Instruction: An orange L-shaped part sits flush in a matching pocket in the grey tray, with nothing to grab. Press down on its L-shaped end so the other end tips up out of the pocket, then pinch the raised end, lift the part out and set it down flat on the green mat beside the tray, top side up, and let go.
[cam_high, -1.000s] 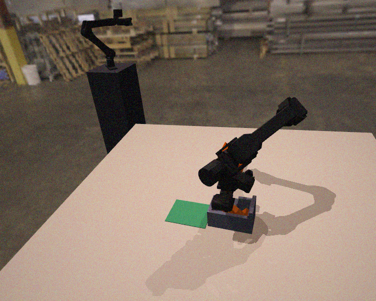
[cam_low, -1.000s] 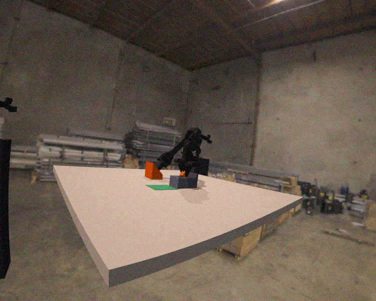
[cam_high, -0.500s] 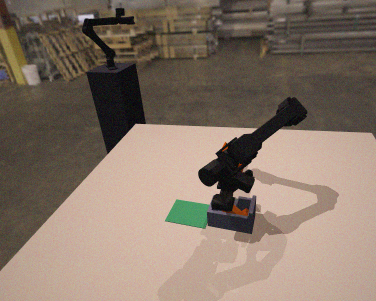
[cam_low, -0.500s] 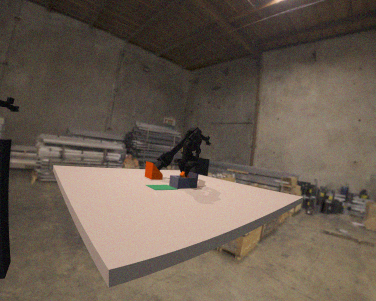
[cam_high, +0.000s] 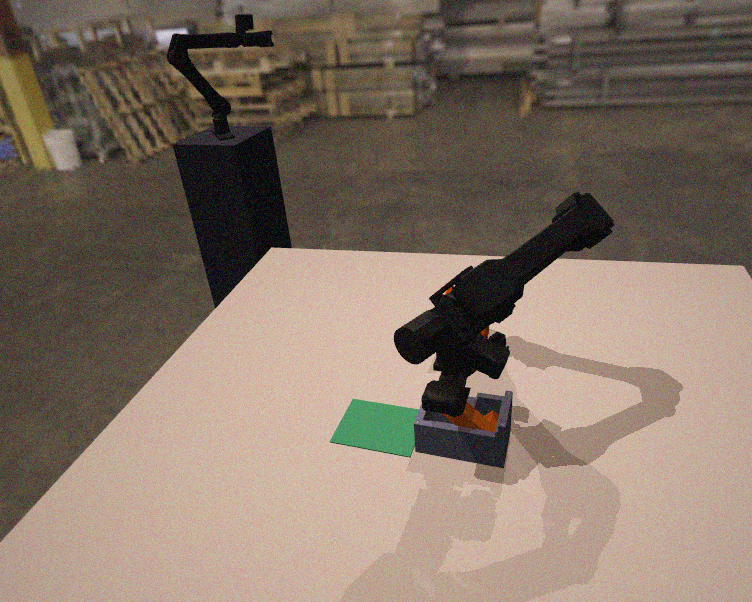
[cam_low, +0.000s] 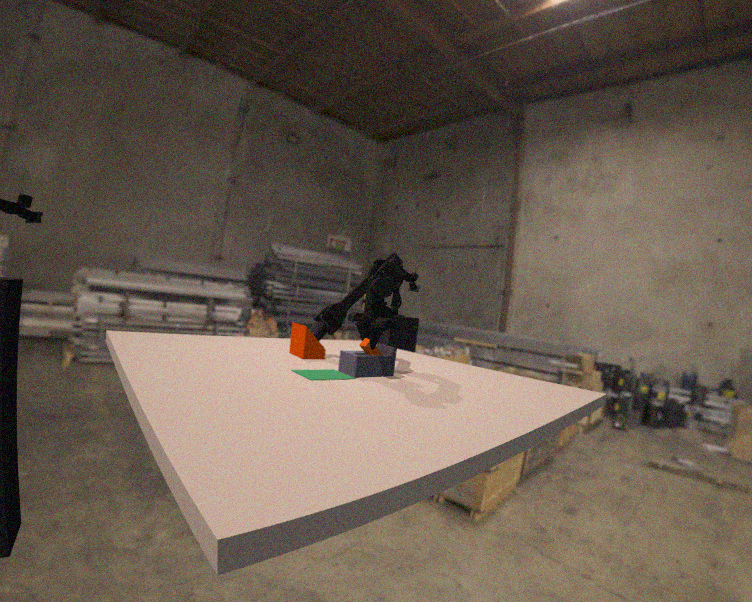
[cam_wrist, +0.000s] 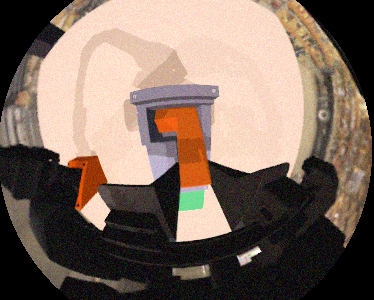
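My gripper tip is now 10 mm past the green mat, 140 mm to the left of it and 100 mm above it. The rest, counted from my gripper tip: orange L-shaped part: 20 mm behind, 30 mm to the left, 30 mm below; tray: 10 mm behind, 10 mm to the left, 100 mm below.
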